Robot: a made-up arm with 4 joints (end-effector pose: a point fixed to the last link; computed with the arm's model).
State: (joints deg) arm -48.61 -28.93 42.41 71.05
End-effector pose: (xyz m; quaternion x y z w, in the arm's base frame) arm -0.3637 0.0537 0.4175 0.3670 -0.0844 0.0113 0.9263
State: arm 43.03 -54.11 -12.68 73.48
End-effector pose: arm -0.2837 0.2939 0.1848 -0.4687 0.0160 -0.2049 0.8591
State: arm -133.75 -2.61 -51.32 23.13
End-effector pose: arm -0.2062 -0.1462 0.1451 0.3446 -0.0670 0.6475 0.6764
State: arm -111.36 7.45 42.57 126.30
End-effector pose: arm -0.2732 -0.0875 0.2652 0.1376 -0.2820 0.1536 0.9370
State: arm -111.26 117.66 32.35 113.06
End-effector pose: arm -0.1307 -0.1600 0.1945 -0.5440 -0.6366 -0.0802 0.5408
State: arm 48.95 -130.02 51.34 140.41
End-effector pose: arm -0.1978 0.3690 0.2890 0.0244 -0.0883 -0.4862 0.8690
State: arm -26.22 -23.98 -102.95 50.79
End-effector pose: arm -0.4022 0.0150 0.3843 -0.6696 0.2450 0.3346 0.6162
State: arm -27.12 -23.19 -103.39 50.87
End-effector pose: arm -0.4013 0.0106 0.3849 -0.6737 0.2421 0.3374 0.6113
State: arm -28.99 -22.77 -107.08 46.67
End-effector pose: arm -0.3984 0.0036 0.3884 -0.6674 0.2528 0.3378 0.6136
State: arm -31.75 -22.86 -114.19 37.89
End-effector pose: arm -0.3927 -0.0050 0.3942 -0.6508 0.2775 0.3326 0.6235
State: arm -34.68 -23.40 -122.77 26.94
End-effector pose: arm -0.3853 -0.0125 0.4002 -0.6299 0.3075 0.3198 0.6375
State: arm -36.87 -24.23 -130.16 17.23
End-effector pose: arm -0.3785 -0.0166 0.4047 -0.6110 0.3325 0.3035 0.6511
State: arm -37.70 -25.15 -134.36 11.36
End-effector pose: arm -0.3748 -0.0167 0.4071 -0.5976 0.3480 0.2910 0.6612
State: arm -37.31 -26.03 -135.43 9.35
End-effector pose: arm -0.3744 -0.0138 0.4080 -0.5893 0.3556 0.2851 0.6671
